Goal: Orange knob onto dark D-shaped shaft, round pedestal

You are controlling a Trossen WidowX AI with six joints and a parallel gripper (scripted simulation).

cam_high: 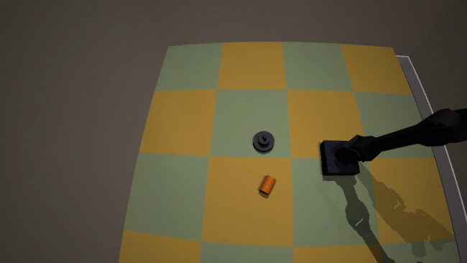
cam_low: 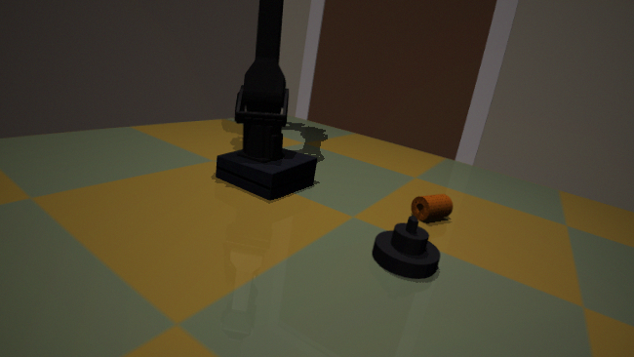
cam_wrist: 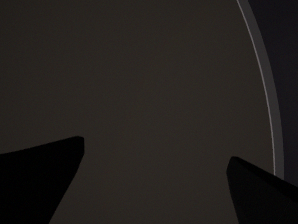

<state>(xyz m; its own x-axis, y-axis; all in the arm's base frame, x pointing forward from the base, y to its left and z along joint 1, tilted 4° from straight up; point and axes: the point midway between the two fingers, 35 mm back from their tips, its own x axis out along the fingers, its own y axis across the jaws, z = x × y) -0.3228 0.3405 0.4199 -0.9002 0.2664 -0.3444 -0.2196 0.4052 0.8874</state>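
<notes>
Now: gripper tip 67 cm short of the orange knob, 23 cm to the left of it and 44 cm above it. Also, from my gripper tip: dark round pedestal 68 cm ahead, 40 cm to the right, 42 cm below.
</notes>
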